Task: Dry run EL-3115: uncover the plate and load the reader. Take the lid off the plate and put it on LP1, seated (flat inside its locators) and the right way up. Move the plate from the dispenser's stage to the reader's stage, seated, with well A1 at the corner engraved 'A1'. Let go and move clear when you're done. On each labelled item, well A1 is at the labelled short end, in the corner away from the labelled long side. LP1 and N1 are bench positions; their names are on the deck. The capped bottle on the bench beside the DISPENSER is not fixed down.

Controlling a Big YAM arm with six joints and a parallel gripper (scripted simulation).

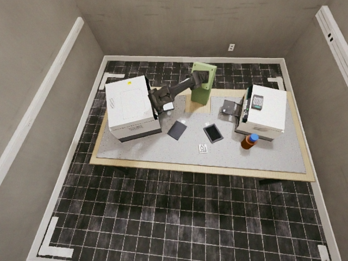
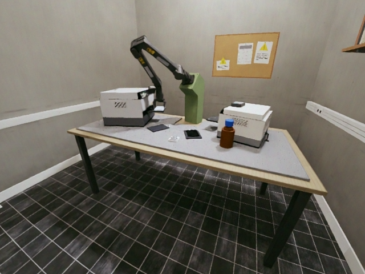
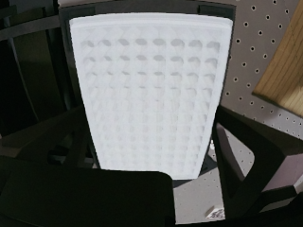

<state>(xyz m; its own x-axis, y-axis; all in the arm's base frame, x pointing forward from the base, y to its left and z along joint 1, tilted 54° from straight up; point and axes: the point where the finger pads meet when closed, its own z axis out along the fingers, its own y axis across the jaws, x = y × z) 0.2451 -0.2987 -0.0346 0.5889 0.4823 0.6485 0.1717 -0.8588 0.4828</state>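
Right now my hand is right at the white well plate. Round my hand: brown capped bottle 33 cm ahead, 69 cm to the left, 2 cm below; dark flat lid 23 cm ahead, 42 cm to the left, 11 cm below.
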